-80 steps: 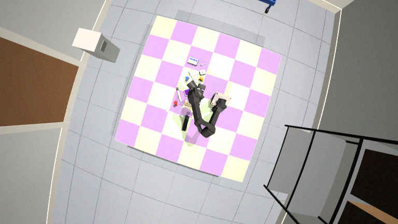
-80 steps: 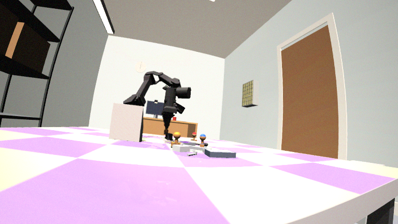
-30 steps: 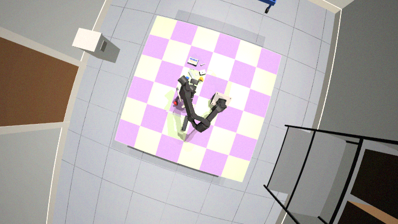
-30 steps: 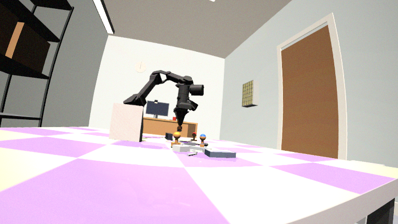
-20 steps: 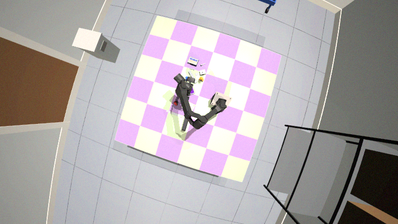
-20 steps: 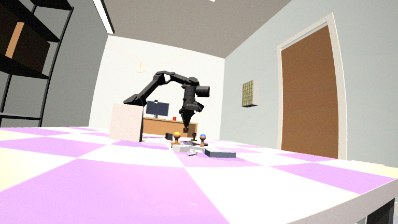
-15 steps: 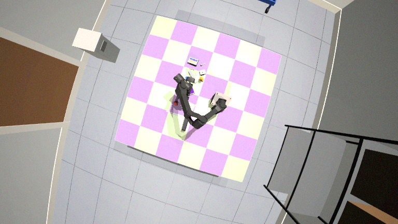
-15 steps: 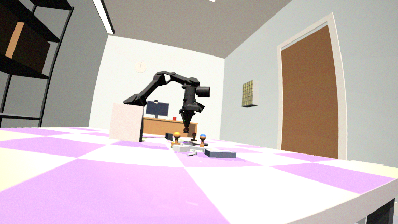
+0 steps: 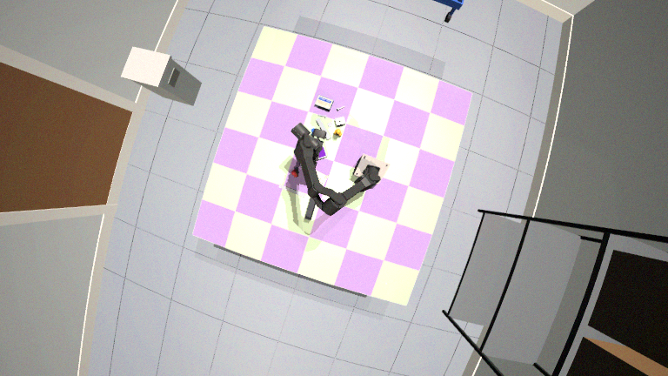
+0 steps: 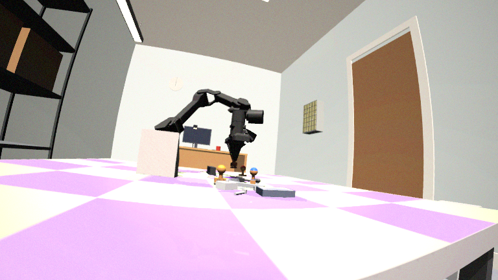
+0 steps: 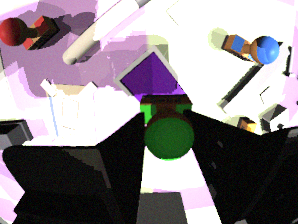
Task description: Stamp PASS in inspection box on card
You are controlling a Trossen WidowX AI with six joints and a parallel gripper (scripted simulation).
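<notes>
Now: gripper tip 8 cm above the purple ink pad. Round my gripper tip: blue-knobbed stamp 4 cm ahead, 11 cm to the right, 6 cm below; white marker 9 cm ahead, 3 cm to the left, 7 cm below; green-knobbed stamp 1 cm below.
</notes>
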